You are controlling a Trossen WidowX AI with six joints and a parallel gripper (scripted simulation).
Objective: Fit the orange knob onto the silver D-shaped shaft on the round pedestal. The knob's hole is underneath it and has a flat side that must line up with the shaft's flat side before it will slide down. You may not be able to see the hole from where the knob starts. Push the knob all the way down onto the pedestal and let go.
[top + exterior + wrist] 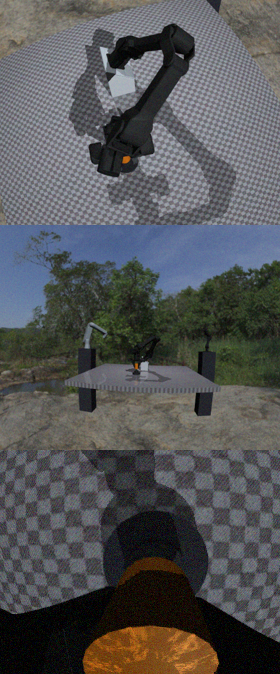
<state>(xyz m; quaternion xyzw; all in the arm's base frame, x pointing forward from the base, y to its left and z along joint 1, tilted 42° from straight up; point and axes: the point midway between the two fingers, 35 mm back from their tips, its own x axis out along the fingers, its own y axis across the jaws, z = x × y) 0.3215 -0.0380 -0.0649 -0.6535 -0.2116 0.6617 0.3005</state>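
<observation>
The round dark pedestal lies 4 cm below my gripper tip. The rest, counted from my gripper tip: orange knob: 3 cm above.
</observation>
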